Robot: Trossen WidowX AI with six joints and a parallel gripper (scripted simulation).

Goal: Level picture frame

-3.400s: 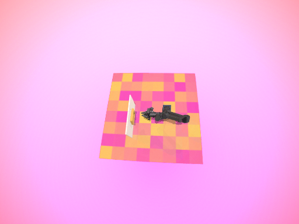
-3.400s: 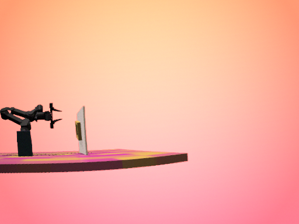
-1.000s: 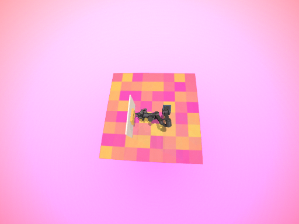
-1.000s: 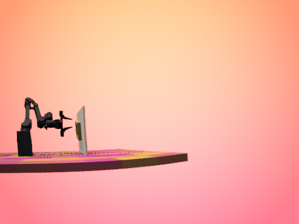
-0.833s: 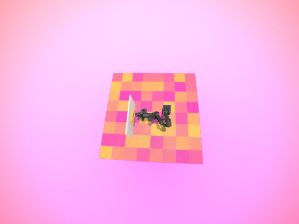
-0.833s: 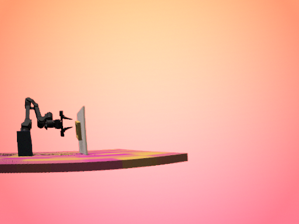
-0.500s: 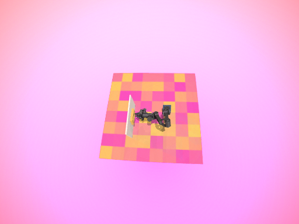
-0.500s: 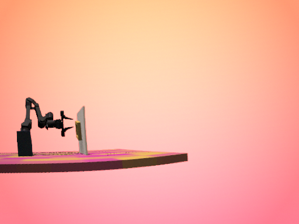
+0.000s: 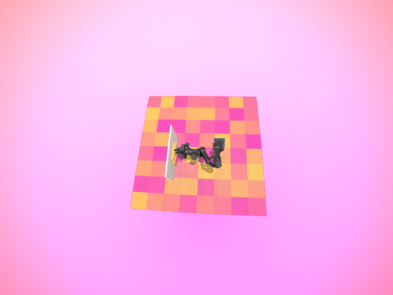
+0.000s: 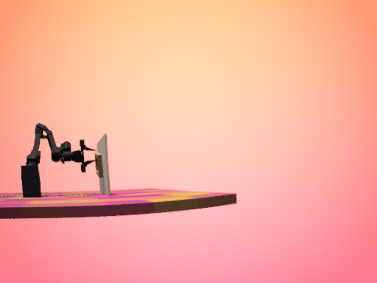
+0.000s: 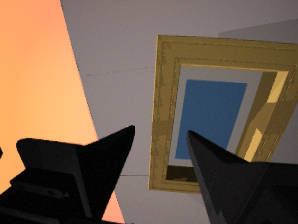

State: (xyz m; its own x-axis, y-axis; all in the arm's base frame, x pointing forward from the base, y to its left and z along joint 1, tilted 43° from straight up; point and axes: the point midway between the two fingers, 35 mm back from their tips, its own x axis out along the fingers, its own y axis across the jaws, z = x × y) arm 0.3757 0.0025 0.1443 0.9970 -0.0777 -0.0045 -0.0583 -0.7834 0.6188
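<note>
The gold picture frame is 50 mm below my gripper tip, 20 mm ahead of it and 10 mm to the left of it. From my gripper tip the other things lie so: wall panel: 70 mm below, 30 mm ahead, 10 mm to the left.
</note>
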